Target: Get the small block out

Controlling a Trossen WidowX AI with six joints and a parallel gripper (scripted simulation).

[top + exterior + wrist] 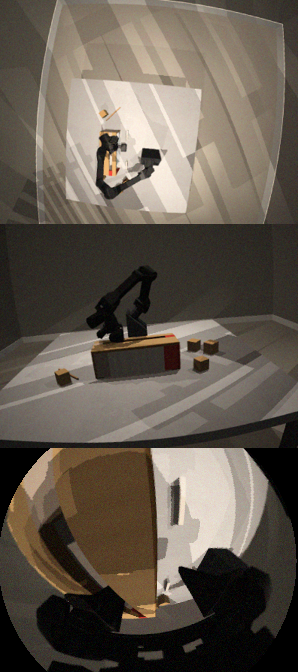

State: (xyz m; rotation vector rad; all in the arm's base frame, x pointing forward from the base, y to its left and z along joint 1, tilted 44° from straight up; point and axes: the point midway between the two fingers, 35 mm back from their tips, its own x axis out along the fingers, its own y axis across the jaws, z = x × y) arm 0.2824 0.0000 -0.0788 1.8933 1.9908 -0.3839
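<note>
Right now the box is 30 mm ahead of my gripper tip, 60 mm to the left of it and 20 mm below it.
</note>
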